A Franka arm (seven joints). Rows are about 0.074 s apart.
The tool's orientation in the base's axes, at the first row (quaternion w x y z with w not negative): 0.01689 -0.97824 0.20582 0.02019
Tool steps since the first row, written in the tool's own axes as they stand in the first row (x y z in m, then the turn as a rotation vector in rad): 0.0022 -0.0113 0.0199 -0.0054 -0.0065 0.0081; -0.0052 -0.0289 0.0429 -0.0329 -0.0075 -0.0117; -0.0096 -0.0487 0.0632 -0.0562 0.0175 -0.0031; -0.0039 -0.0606 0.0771 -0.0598 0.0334 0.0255; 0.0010 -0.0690 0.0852 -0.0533 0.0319 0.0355; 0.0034 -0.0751 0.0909 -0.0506 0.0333 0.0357; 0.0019 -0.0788 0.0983 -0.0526 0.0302 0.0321; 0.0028 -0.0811 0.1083 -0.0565 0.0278 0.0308; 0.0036 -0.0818 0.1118 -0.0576 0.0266 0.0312; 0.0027 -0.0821 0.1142 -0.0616 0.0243 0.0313; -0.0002 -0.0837 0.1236 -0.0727 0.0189 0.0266; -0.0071 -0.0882 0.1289 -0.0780 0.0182 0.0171; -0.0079 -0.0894 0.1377 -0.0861 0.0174 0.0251
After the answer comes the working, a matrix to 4 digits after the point.
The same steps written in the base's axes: 0.0059 0.0103 -0.0197 -0.0026 0.0085 -0.0077; 0.0055 0.0303 -0.0419 -0.0267 0.0196 0.0134; 0.0088 0.0510 -0.0615 -0.0584 0.0065 0.0053; 0.0184 0.0602 -0.0753 -0.0690 -0.0055 -0.0235; 0.0260 0.0662 -0.0834 -0.0628 -0.0063 -0.0338; 0.0304 0.0711 -0.0891 -0.0609 -0.0086 -0.0341; 0.0303 0.0754 -0.0963 -0.0613 -0.0052 -0.0304; 0.0317 0.0775 -0.1063 -0.0639 -0.0014 -0.0288; 0.0326 0.0780 -0.1098 -0.0644 0.0001 -0.0291; 0.0319 0.0787 -0.1121 -0.0672 0.0038 -0.0290; 0.0296 0.0818 -0.1213 -0.0750 0.0130 -0.0237; 0.0249 0.0889 -0.1262 -0.0792 0.0154 -0.0139; 0.0244 0.0906 -0.1349 -0.0866 0.0197 -0.0215
The tool's axes in the first row as the columns of a matrix, in the base's axes (rounded; the answer above uses it unrounded):
0.9145 -0.4034 -0.0325
-0.4020 -0.9147 0.0414
-0.0465 -0.0247 -0.9986

